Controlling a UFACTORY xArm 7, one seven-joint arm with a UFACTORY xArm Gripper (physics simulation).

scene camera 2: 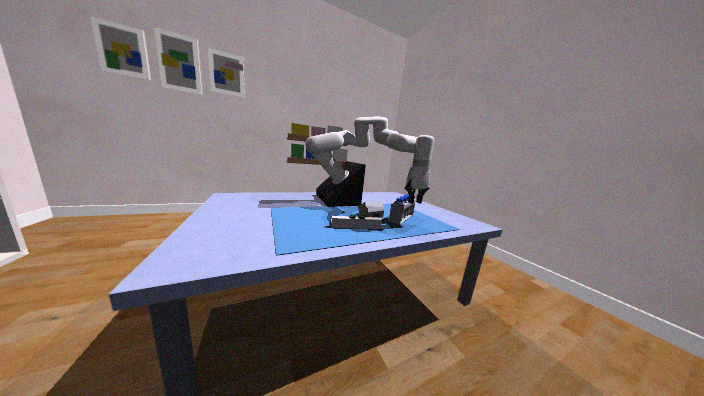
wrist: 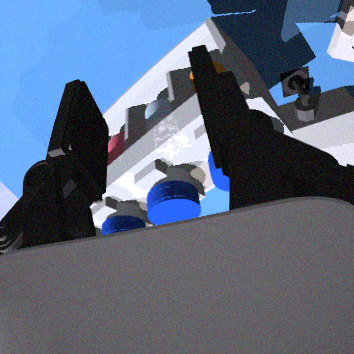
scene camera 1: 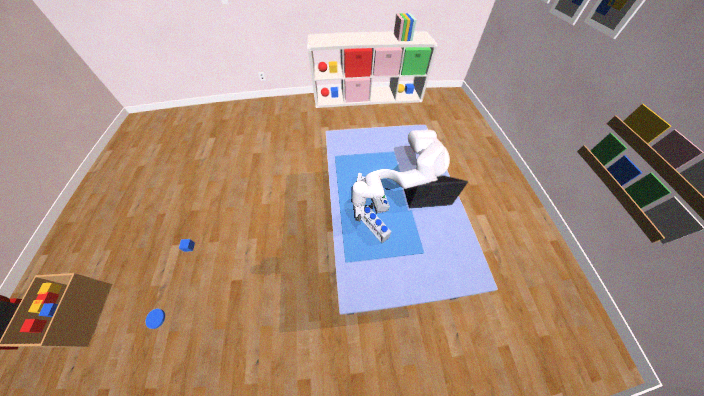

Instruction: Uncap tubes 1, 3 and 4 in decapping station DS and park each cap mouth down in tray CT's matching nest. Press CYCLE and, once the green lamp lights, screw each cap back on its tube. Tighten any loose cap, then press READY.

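Pixels of known places: gripper, between the fingertips: [scene camera 2: 414, 203] [wrist: 143, 88] [scene camera 1: 357, 216]; arm's base, origin of its link: [scene camera 2: 341, 177].
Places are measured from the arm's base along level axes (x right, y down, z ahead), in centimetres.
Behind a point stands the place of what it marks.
Decapping station DS, a white block [scene camera 1: 376, 227] {x -21.3, y 6.2, z 40.7 cm} [scene camera 2: 396, 215] {x -7.1, y 11.5, z 44.7 cm} [wrist: 167, 142] {x -13.3, y 6.1, z 44.6 cm}, stands on the mat. In scene camera 1 a row of blue caps [scene camera 1: 378, 222] {x -19.7, y 3.5, z 39.3 cm} shows on its top. In the wrist view one blue cap [wrist: 174, 206] {x -14.3, y 3.5, z 41.8 cm} shows whole, a second cap [wrist: 123, 225] {x -18.6, y 4.0, z 40.5 cm} is cut off by the gripper body, and a third cap [wrist: 219, 174] {x -11.0, y 3.5, z 43.5 cm} is partly behind the right finger. Tube numbers are not readable. My gripper [scene camera 1: 358, 216] {x -12.5, y 4.2, z 49.9 cm} [scene camera 2: 414, 199] {x -12.5, y 4.2, z 49.9 cm} [wrist: 143, 88] {x -12.5, y 4.2, z 49.9 cm} is partly open and empty, low at one end of the cap row. A long low white tray [scene camera 2: 356, 223] {x 15.6, y 13.3, z 43.1 cm}, probably CT, lies apart from DS.
A grey-white control box [scene camera 1: 381, 205] {x -6.8, y 7.7, z 32.6 cm} [scene camera 2: 372, 208] {x 0.1, y 10.4, z 34.5 cm} [wrist: 327, 123] {x -0.3, y 11.5, z 35.2 cm} stands beside the station. A black slanted block [scene camera 1: 432, 194] {x -11.0, y 0.6, z 1.2 cm} [scene camera 2: 352, 185] {x -1.6, y 2.8, z 11.7 cm} stands near the arm's base. The blue mat [scene camera 1: 360, 250] {x -29.4, y 15.6, z 52.3 cm} [scene camera 2: 300, 237] {x 40.0, y 15.7, z 42.8 cm} lies on the lilac table [scene camera 1: 415, 285] {x -56.9, y 15.9, z 28.0 cm} [scene camera 2: 200, 250] {x 68.8, y 15.9, z 39.8 cm}.
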